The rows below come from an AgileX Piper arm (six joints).
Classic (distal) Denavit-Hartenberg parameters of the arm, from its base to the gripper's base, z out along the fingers. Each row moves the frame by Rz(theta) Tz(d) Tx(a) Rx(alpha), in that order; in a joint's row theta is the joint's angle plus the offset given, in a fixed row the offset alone. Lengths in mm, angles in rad.
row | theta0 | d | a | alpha
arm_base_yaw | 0 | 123 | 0 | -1.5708
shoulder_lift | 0.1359 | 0 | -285.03 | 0
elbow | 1.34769 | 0 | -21.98 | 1.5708
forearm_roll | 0 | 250.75 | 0 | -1.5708
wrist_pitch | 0 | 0 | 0 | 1.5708
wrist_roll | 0 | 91 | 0 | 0
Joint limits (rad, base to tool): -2.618..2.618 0..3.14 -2.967..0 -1.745..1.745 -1.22..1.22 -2.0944..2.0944
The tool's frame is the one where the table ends.
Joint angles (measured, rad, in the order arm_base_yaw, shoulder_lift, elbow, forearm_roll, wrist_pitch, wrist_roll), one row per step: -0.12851, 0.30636, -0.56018, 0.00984, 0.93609, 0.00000; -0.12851, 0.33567, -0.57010, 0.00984, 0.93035, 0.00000; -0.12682, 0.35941, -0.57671, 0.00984, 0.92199, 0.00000; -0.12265, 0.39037, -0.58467, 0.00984, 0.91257, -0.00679; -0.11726, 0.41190, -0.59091, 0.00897, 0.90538, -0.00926; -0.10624, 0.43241, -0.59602, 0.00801, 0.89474, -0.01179; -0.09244, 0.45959, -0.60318, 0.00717, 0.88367, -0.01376; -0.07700, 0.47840, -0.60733, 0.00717, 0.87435, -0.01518; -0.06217, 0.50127, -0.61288, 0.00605, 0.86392, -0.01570; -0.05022, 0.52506, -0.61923, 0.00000, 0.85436, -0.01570; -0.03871, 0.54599, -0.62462, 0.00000, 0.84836, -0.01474
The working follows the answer.
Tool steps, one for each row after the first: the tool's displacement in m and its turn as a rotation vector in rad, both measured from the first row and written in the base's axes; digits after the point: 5 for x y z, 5 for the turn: 0.00493, -0.00064, 0.00201, 0.00177, 0.01354, -0.00005; 0.00927, -0.00111, 0.00338, 0.00290, 0.02223, 0.00156; 0.01499, -0.00158, 0.00470, -0.00094, 0.03635, 0.00955; 0.01905, -0.00179, 0.00578, -0.00284, 0.04472, 0.01607; 0.02325, -0.00159, 0.00675, -0.00545, 0.04976, 0.02822; 0.02870, -0.00119, 0.00780, -0.00716, 0.05887, 0.04292; 0.03266, -0.00033, 0.00831, -0.00818, 0.06424, 0.05916; 0.03742, 0.00047, 0.00893, -0.00946, 0.07118, 0.07400; 0.04230, 0.00081, 0.00954, -0.01502, 0.07954, 0.08462; 0.04652, 0.00167, 0.00976, -0.01388, 0.08890, 0.09565
Tool pose at each row, in the base's axes (x y z in m, rotation vector in rad; rounded; the steps above come from the unrounded poses): 0.04642, -0.00527, 0.29856, 0.14087, 2.16189, -0.06191; 0.05134, -0.00591, 0.30057, 0.14190, 2.17549, -0.06115; 0.05568, -0.00638, 0.30194, 0.14077, 2.18433, -0.05971; 0.06141, -0.00686, 0.30326, 0.12979, 2.19864, -0.06043; 0.06547, -0.00707, 0.30434, 0.12151, 2.20722, -0.05941; 0.06966, -0.00686, 0.30530, 0.10667, 2.21268, -0.05562; 0.07511, -0.00646, 0.30636, 0.08948, 2.22230, -0.04969; 0.07907, -0.00560, 0.30687, 0.07101, 2.22818, -0.04179; 0.08383, -0.00480, 0.30748, 0.05384, 2.23547, -0.03508; 0.08872, -0.00446, 0.30810, 0.03873, 2.24369, -0.03563; 0.09293, -0.00360, 0.30832, 0.02701, 2.25332, -0.02866

